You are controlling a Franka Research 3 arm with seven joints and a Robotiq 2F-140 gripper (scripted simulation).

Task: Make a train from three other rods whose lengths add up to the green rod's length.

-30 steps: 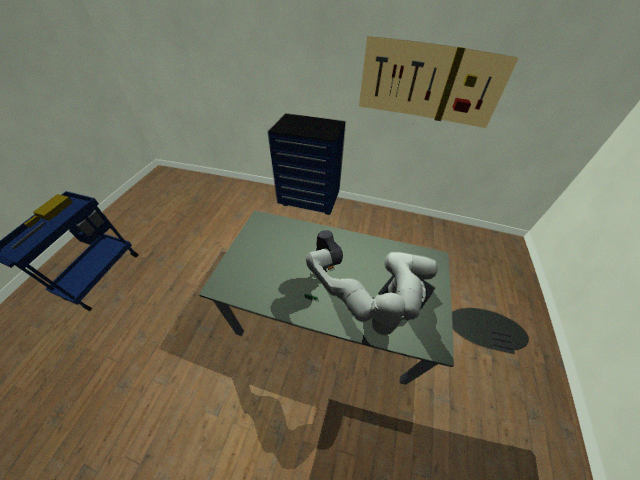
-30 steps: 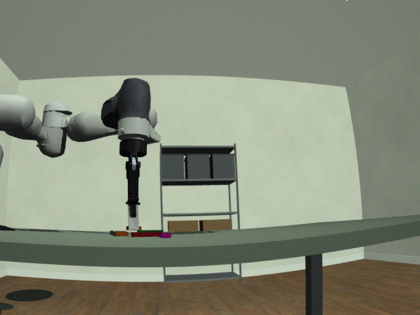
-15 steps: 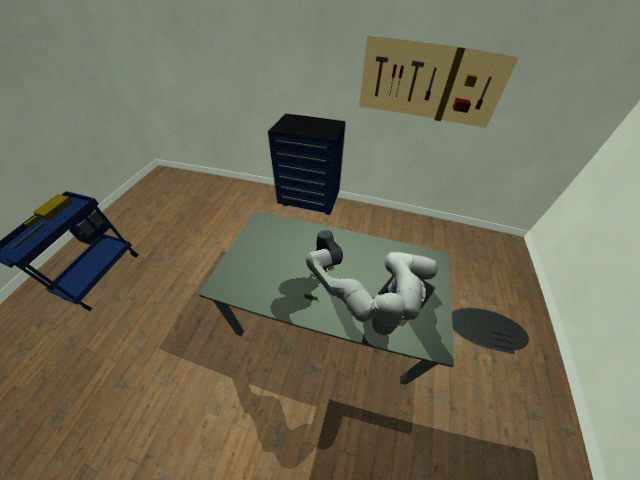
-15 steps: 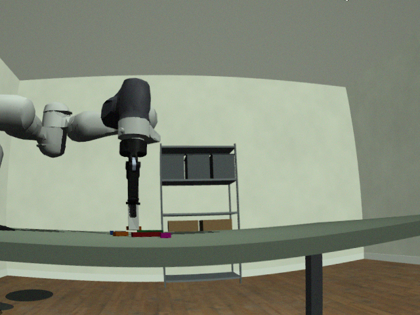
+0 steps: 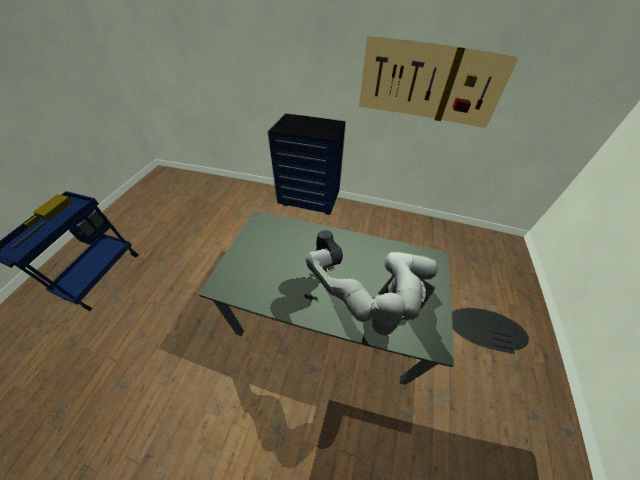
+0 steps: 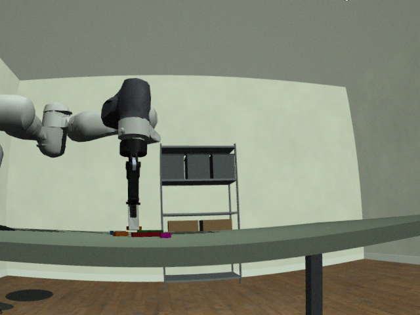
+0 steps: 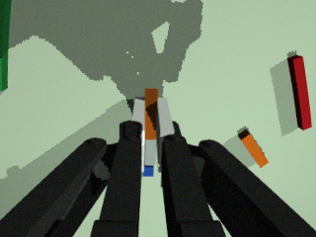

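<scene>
My gripper is now 4 cm past the grey rod and 4 cm above it. From my hand the other things lie so: green rod: 6 cm ahead, 13 cm to the left, 4 cm below; red rod: 2 cm ahead, 14 cm to the right, 4 cm below; blue rod: 6 cm behind, 4 cm below.
</scene>
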